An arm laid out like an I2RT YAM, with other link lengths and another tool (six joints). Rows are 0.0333 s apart.
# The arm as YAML. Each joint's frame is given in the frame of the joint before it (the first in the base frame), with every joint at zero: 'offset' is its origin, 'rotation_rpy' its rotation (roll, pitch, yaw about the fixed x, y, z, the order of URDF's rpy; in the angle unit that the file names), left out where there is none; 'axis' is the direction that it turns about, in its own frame. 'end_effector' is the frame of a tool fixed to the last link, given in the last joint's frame.
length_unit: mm
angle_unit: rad
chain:
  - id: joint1
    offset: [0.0, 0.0, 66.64]
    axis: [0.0, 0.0, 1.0]
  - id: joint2
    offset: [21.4, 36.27, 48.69]
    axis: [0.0, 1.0, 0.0]
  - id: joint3
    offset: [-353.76, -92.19, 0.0]
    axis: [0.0, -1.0, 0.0]
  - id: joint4
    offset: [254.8, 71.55, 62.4]
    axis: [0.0, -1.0, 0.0]
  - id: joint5
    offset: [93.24, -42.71, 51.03]
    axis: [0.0, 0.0, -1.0]
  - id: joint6
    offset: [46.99, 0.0, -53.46]
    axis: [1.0, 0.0, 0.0]
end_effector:
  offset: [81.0, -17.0, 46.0]
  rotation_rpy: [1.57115, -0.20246, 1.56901]
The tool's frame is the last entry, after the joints.
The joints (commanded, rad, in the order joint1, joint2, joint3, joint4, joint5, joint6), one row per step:
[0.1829, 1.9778, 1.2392, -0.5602, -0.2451, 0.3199]
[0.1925, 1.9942, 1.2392, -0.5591, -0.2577, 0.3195]
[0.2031, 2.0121, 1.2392, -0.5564, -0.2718, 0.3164]
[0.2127, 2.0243, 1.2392, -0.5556, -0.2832, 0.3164]
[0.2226, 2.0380, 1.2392, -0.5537, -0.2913, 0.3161]
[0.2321, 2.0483, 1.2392, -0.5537, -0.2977, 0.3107]
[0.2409, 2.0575, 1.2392, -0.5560, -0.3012, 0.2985]
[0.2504, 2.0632, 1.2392, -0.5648, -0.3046, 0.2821]
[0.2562, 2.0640, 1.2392, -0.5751, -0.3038, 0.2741]
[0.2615, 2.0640, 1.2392, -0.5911, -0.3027, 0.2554]
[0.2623, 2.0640, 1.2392, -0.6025, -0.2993, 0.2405]
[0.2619, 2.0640, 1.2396, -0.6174, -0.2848, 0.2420]
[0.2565, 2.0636, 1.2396, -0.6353, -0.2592, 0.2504]
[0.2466, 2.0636, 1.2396, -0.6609, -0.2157, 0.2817]
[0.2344, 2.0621, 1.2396, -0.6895, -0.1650, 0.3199]
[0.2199, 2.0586, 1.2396, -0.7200, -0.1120, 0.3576]
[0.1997, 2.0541, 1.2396, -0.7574, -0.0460, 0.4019]
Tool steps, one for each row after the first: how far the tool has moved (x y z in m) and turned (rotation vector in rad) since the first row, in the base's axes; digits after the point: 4 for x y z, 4 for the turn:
[-0.0009, 0.0063, -0.0075, 0.0090, 0.0172, 0.0133]
[-0.0018, 0.0134, -0.0155, 0.0188, 0.0338, 0.0303]
[-0.0030, 0.0194, -0.0210, 0.0273, 0.0473, 0.0425]
[-0.0041, 0.0252, -0.0272, 0.0324, 0.0605, 0.0545]
[-0.0055, 0.0307, -0.0318, 0.0353, 0.0703, 0.0703]
[-0.0071, 0.0357, -0.0361, 0.0340, 0.0786, 0.0910]
[-0.0099, 0.0408, -0.0391, 0.0315, 0.0886, 0.1163]
[-0.0126, 0.0432, -0.0401, 0.0272, 0.0969, 0.1292]
[-0.0161, 0.0455, -0.0410, 0.0201, 0.1067, 0.1514]
[-0.0182, 0.0455, -0.0416, 0.0127, 0.1127, 0.1654]
[-0.0207, 0.0426, -0.0427, -0.0037, 0.1249, 0.1605]
[-0.0231, 0.0355, -0.0440, -0.0302, 0.1400, 0.1423]
[-0.0268, 0.0227, -0.0460, -0.0726, 0.1657, 0.0949]
[-0.0310, 0.0075, -0.0469, -0.1216, 0.1921, 0.0381]
[-0.0358, -0.0089, -0.0463, -0.1730, 0.2163, -0.0202]
[-0.0422, -0.0299, -0.0445, -0.2374, 0.2432, -0.0911]

